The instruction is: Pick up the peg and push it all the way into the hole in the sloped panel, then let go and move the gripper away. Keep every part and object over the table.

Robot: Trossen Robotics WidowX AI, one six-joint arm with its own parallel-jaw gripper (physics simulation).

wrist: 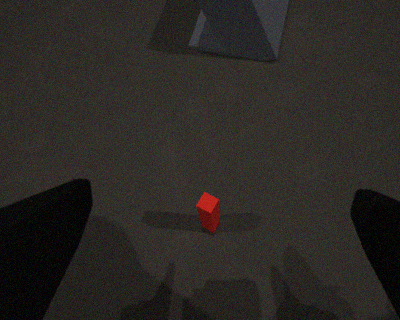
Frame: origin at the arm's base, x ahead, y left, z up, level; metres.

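Where they show: gripper, fingertip midpoint: (222, 196).
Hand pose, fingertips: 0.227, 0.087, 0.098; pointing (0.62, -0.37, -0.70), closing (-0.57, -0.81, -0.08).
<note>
Each offset is from my fingertips to the centre of the thing, as dx, dy, dz. "pt": to the spot under its first point. Level surfaces: height alone.
The red peg @[+0.031, -0.008, -0.158] (209, 213) stands upright on the dark table, a little below the middle of the wrist view, with its square top facing the camera. My gripper (222, 196) is open and empty, one black finger at the left edge and one at the right edge. The peg shows in the gap between the fingers, farther from the camera than they are. The grey block with the sloped panel @[pt +0.183, -0.144, -0.158] (235, 30) shows in part at the top edge, a little right of centre. Its hole does not show.
The dark table top @[dz -0.198] (125, 125) extends across the view. The block casts a shadow to its left. Shadows of the gripper and arm fall on the table at the bottom, and narrow shadows lie on both sides of the peg.
</note>
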